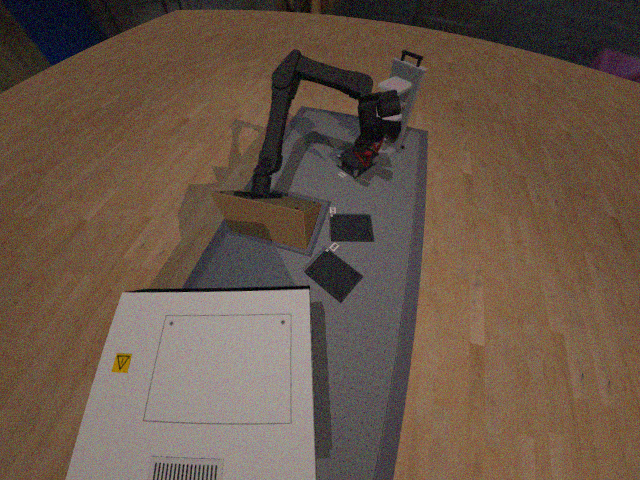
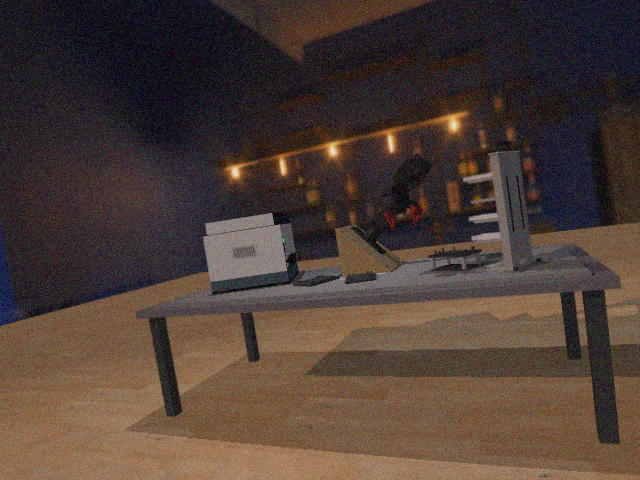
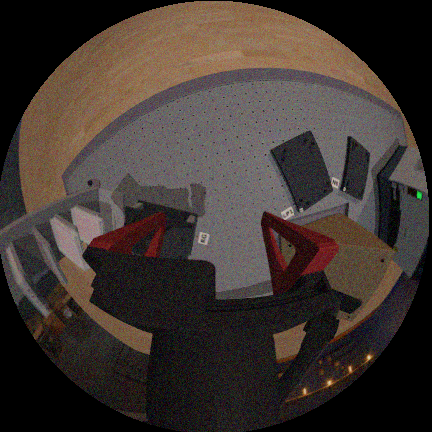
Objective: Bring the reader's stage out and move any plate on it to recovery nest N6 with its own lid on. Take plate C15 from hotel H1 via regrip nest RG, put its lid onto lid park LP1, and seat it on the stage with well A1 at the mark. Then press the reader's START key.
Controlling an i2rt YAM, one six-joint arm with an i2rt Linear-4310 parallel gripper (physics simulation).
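Frame: origin at the arm's base, x back, y left, z down, level; millimetres.
Where they show: gripper, between the fingertips: (image 1: pixel 371 158) (image 2: pixel 404 229) (image 3: pixel 213 216); arm's base, origin of its link: (image 1: pixel 259 196) (image 2: pixel 367 240).
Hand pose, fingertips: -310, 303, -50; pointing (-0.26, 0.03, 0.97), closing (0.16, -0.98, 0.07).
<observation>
Each offset is from my fingertips to the top centre of the thing, as dx, dy, dz. "spot": to the spot under its first point.
My gripper (image 1: pixel 368 155) (image 2: pixel 403 226) (image 3: pixel 213 216) is open and empty, its red fingers wide apart above the board near regrip nest RG @[+82, +157, +103] (image 2: pixel 454 253) (image 3: pixel 176 241). No plate shows on RG. Hotel H1 (image 1: pixel 416 85) (image 2: pixel 509 206) stands beside RG and holds several pale plates @[+18, +318, -157] (image 1: pixel 395 84) @[+18, +318, +56] (image 2: pixel 484 237) (image 3: pixel 86 224); I cannot tell which is C15. Lid park LP1 @[-19, -209, +159] (image 1: pixel 351 227) (image 2: pixel 360 277) (image 3: pixel 302 170) and nest N6 @[-29, -418, +161] (image 1: pixel 333 275) (image 2: pixel 316 280) (image 3: pixel 356 167) are dark and bare. The reader @[+69, -813, -151] (image 1: pixel 222 361) (image 2: pixel 245 258) (image 3: pixel 412 225) shows a green light and dark front recess; its stage and START key cannot be made out.
The arm stands on a tan wedge-shaped base (image 1: pixel 268 222) (image 2: pixel 361 250) (image 3: pixel 350 265) between the hotel and the reader, close to LP1. The grey table (image 1: pixel 361 361) (image 2: pixel 413 294) (image 3: pixel 230 125) has a raised-looking edge band. The hotel has a dark handle @[spot: -15, +384, -244] (image 1: pixel 412 56) on top.
</observation>
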